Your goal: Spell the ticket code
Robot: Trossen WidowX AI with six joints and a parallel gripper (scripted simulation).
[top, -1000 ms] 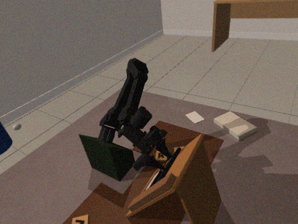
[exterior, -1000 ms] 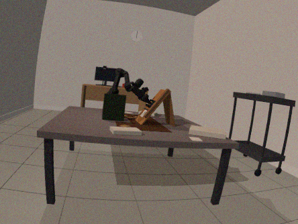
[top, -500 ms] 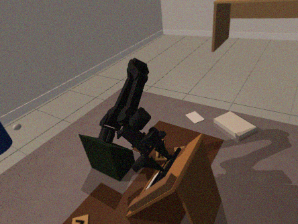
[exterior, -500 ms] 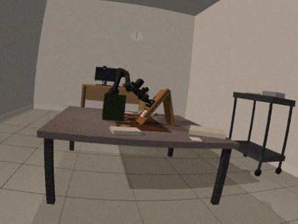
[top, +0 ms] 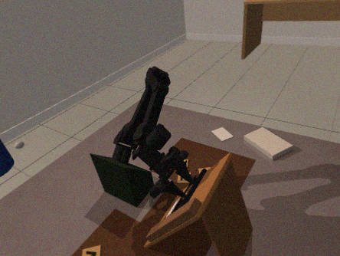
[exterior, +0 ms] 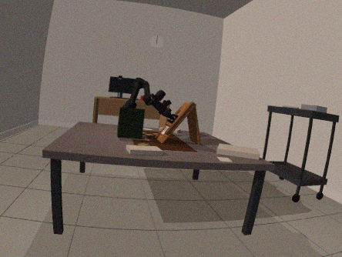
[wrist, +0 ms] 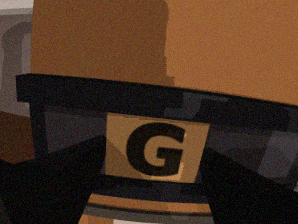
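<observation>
Now: gripper tip 80 mm above the white ticket, 50 mm past it and 20 mm to the left of it. Also, from my gripper tip: brown mat (160 mm below, 130 mm behind, 10 mm to the left); tan letter tile (right at my gripper tip).
</observation>
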